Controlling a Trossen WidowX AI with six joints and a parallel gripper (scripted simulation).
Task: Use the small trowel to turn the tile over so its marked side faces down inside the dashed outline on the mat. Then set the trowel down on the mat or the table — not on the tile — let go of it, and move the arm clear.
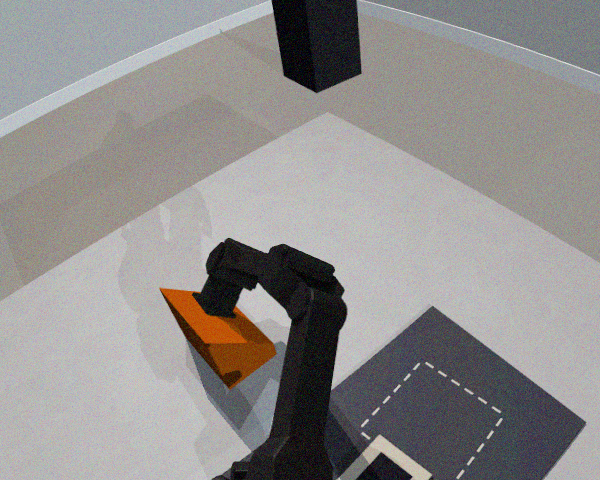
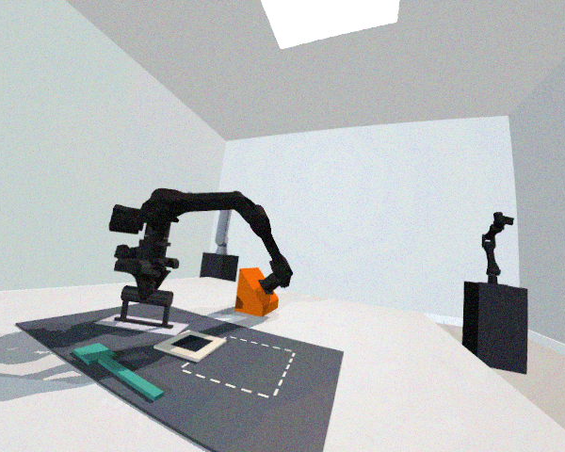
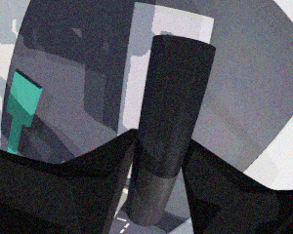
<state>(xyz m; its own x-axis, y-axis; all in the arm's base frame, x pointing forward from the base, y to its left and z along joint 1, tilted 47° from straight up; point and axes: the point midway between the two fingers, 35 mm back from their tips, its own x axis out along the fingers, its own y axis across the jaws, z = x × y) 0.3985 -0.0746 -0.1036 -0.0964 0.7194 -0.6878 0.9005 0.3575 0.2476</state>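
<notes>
The grey trowel lies 3 cm below my gripper tip, 2 cm to the right of it and 1 cm ahead of it. The rest, counted from my gripper tip: teal trowel 14 cm to the left, 14 cm ahead, 6 cm below; cream tile 18 cm to the left, 6 cm below; dark mat 15 cm to the left, 8 cm below.
</notes>
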